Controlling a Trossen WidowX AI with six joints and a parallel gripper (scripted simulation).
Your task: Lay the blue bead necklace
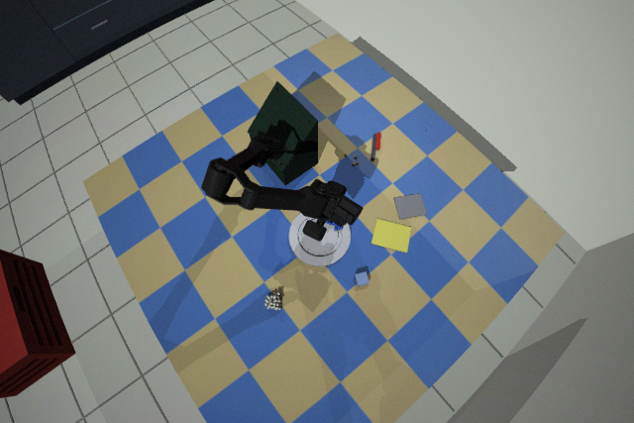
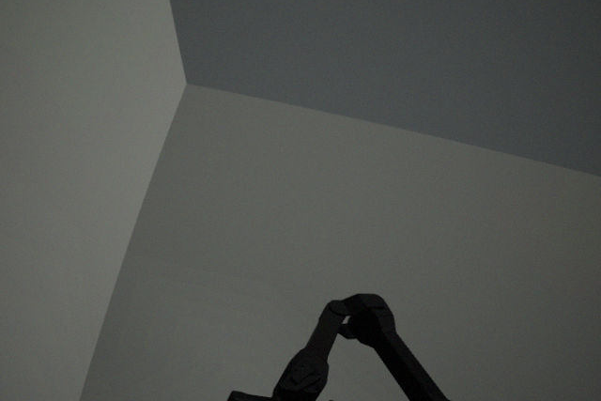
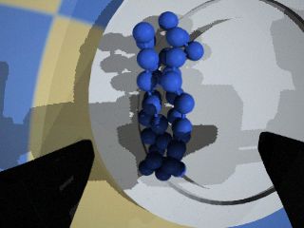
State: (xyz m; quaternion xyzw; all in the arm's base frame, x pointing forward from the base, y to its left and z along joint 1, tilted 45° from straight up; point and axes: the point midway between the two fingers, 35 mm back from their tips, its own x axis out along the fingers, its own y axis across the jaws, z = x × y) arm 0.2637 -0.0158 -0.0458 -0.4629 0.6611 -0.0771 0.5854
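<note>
Now: the round white bead board 30 mm ahead of my gripper tip, 40 mm to the right of it and 20 mm below it. From my gripper tip the other things lie so: small blue cube: 220 mm ahead, 20 mm below; then grey square: 110 mm ahead, 280 mm to the left, 30 mm below; then yellow pad: 160 mm ahead, 160 mm to the left, 30 mm below.
</note>
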